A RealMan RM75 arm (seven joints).
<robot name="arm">
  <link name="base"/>
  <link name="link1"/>
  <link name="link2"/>
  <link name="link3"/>
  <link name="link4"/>
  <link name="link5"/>
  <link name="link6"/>
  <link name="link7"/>
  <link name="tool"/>
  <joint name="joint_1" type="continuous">
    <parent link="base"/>
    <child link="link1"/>
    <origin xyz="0 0 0.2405" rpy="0 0 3.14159"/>
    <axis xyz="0 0 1"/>
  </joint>
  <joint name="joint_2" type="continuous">
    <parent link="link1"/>
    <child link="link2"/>
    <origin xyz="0 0 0" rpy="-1.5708 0 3.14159"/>
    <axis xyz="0 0 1"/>
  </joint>
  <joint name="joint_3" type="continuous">
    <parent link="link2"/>
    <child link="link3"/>
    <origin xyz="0 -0.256 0" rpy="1.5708 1.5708 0"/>
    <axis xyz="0 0 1"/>
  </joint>
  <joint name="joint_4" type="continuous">
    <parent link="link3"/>
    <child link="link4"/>
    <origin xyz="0 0 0" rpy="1.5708 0 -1.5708"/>
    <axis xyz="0 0 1"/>
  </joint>
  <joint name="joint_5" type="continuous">
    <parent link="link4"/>
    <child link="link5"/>
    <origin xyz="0 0.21 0" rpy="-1.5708 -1.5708 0"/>
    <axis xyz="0 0 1"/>
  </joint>
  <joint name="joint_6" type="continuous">
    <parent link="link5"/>
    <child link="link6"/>
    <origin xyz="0 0 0" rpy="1.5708 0 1.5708"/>
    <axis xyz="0 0 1"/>
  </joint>
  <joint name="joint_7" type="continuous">
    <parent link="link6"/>
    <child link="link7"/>
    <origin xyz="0 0.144 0" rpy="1.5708 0 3.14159"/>
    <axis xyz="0 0 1"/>
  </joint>
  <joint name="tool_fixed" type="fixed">
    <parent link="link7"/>
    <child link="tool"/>
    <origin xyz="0 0 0" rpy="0 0 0"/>
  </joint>
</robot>
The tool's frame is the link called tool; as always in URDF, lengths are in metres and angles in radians. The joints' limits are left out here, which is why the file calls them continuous.
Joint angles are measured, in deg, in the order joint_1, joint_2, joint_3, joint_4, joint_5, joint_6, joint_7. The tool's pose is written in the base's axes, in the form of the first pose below.
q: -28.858, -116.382, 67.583, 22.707, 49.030, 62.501, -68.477
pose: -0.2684 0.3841 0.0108 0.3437 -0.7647 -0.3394 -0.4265
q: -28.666, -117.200, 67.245, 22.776, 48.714, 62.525, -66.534
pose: -0.2668 0.3824 0.0067 0.3497 -0.7650 -0.3318 -0.4272
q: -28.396, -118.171, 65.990, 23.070, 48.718, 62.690, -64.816
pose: -0.2654 0.3809 0.0046 0.3583 -0.7613 -0.3252 -0.4317
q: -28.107, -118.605, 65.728, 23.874, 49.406, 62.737, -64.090
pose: -0.2633 0.3800 0.0033 0.3598 -0.7650 -0.3167 -0.4302
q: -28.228, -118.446, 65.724, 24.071, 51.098, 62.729, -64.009
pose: -0.2626 0.3798 0.0015 0.3557 -0.7751 -0.3096 -0.4204
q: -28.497, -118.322, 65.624, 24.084, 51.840, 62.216, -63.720
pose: -0.2626 0.3813 0.0011 0.3572 -0.7797 -0.3062 -0.4131
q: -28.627, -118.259, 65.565, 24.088, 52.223, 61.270, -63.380
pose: -0.2643 0.3827 0.0008 0.3622 -0.7816 -0.3063 -0.4050
